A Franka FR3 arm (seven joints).
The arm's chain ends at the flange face. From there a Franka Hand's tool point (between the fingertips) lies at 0.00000 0.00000 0.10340 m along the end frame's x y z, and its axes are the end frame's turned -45 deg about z.
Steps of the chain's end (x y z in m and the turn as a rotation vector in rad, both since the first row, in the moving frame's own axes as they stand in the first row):
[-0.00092, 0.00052, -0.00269, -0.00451, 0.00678, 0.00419]
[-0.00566, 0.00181, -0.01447, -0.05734, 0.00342, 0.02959]
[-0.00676, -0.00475, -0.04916, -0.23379, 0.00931, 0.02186]
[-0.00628, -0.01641, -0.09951, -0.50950, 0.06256, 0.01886]
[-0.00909, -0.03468, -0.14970, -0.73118, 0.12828, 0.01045]
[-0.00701, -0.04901, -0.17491, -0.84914, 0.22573, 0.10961]
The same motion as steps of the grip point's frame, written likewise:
[-0.00085, 0.00054, -0.00269, -0.00798, 0.00161, 0.00419]
[-0.00929, 0.00166, -0.01464, -0.04296, -0.03813, 0.02959]
[-0.01788, 0.00929, -0.05198, -0.17190, -0.15873, 0.02186]
[-0.02448, 0.02367, -0.11284, -0.40451, -0.31603, 0.01886]
[-0.02236, 0.02605, -0.17691, -0.60773, -0.42631, 0.01045]
[-0.01419, 0.02676, -0.21228, -0.76005, -0.44082, 0.10961]

